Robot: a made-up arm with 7 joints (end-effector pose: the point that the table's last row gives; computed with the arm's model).
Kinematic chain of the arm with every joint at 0, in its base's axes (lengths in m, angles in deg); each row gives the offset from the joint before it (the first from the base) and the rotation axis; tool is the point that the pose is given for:
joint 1: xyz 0 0 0.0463 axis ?
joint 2: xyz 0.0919 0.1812 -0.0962 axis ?
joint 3: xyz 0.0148 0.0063 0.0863 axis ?
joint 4: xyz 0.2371 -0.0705 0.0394 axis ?
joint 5: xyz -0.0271 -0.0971 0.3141 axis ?
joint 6: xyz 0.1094 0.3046 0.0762 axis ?
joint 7: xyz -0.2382 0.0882 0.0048 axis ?
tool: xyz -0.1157 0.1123 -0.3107
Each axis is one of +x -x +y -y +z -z.
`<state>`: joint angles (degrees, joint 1 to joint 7).
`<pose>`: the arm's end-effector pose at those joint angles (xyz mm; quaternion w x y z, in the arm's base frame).
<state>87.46 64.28 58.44 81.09 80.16 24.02 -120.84</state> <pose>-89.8 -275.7 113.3 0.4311 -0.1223 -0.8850 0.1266</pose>
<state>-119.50 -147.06 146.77 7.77 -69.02 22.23 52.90</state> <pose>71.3 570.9 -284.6 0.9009 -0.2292 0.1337 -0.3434</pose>
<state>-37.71 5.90 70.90 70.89 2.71 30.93 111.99</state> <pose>389.3 -146.0 705.6 0.0182 0.9341 -0.2836 -0.2159</pose>
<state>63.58 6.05 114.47 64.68 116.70 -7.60 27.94</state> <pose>-876.0 -105.4 -61.0 0.3421 0.7652 -0.3236 0.4389</pose>
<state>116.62 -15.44 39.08 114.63 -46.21 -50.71 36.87</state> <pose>258.7 -531.2 -4.0 0.1239 -0.6884 -0.4095 0.5857</pose>
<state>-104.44 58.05 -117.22 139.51 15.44 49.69 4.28</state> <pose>-120.9 439.5 -432.8 0.3038 -0.0522 0.6849 -0.6602</pose>
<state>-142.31 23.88 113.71 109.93 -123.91 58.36 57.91</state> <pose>-220.6 340.2 -436.4 0.6453 -0.2938 0.4615 -0.5333</pose>
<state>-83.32 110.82 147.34 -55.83 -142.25 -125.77 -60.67</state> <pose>600.3 -332.5 434.3 0.1215 0.7105 0.5924 -0.3600</pose>
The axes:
joint 1: +y
joint 2: -z
joint 3: +y
joint 4: +x
joint 5: -z
joint 6: -y
joint 7: +x

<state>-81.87 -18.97 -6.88 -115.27 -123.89 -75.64 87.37</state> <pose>-87.3 785.6 -523.8 0.5879 -0.2490 0.1608 -0.7527</pose>
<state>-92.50 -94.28 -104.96 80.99 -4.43 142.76 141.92</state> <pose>-236.8 -323.9 88.5 0.9091 -0.2190 -0.3526 0.0343</pose>
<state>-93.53 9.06 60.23 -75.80 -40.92 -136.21 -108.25</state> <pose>359.4 735.5 499.8 0.0608 0.4392 -0.8363 -0.3225</pose>
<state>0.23 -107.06 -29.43 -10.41 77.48 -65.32 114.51</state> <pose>42.0 523.1 1209.2 0.3685 0.7499 0.5136 -0.1953</pose>
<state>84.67 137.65 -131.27 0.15 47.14 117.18 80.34</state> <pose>656.1 481.8 -568.8 0.0330 -0.3414 -0.0073 0.9393</pose>
